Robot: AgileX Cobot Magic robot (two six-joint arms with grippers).
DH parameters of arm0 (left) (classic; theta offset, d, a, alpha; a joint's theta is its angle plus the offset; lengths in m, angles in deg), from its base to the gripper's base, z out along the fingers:
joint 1: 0 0.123 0 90
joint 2: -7.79 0 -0.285 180
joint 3: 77.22 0 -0.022 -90
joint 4: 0 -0.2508 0 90
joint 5: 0 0 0.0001 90
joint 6: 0 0.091 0 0
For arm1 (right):
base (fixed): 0 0 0 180
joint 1: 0 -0.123 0 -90
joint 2: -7.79 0 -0.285 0
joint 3: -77.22 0 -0.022 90
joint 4: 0 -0.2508 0 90
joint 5: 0 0 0.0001 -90
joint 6: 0 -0.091 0 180
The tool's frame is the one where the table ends.
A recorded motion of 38 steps. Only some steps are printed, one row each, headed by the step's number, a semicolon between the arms.
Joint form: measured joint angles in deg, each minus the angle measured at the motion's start. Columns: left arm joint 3, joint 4, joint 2, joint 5, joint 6, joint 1; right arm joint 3, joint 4, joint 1, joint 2, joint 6, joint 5.
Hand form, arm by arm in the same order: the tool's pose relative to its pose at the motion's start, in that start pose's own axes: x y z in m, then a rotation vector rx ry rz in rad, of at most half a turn. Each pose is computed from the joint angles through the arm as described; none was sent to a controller.
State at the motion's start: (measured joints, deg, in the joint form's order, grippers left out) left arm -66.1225 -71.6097 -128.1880 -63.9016 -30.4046 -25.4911; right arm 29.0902 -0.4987 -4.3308 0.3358 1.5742 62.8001
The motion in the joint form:
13: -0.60 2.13 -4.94 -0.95 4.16 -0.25; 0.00 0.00 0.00 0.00 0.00 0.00
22: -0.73 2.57 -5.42 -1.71 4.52 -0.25; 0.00 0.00 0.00 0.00 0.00 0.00
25: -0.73 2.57 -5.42 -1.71 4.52 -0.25; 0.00 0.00 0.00 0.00 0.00 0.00
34: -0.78 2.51 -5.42 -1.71 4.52 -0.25; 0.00 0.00 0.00 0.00 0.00 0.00
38: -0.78 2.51 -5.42 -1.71 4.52 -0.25; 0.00 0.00 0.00 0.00 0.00 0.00
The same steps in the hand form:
13: 0.0290 -0.0006 0.0081 -0.0022 0.0063 -0.0069; 0.0000 0.0000 0.0000 0.0000 0.0000 0.0000
22: 0.0306 -0.0005 0.0088 -0.0014 -0.0057 -0.0090; 0.0000 0.0000 0.0000 0.0000 0.0000 0.0000
25: 0.0306 -0.0005 0.0088 -0.0014 -0.0057 -0.0090; 0.0000 0.0000 0.0000 0.0000 0.0000 0.0000
34: 0.0304 -0.0004 0.0088 -0.0007 -0.0057 -0.0078; 0.0000 0.0000 0.0000 0.0000 0.0000 0.0000
38: 0.0304 -0.0004 0.0088 -0.0007 -0.0057 -0.0078; 0.0000 0.0000 0.0000 0.0000 0.0000 0.0000

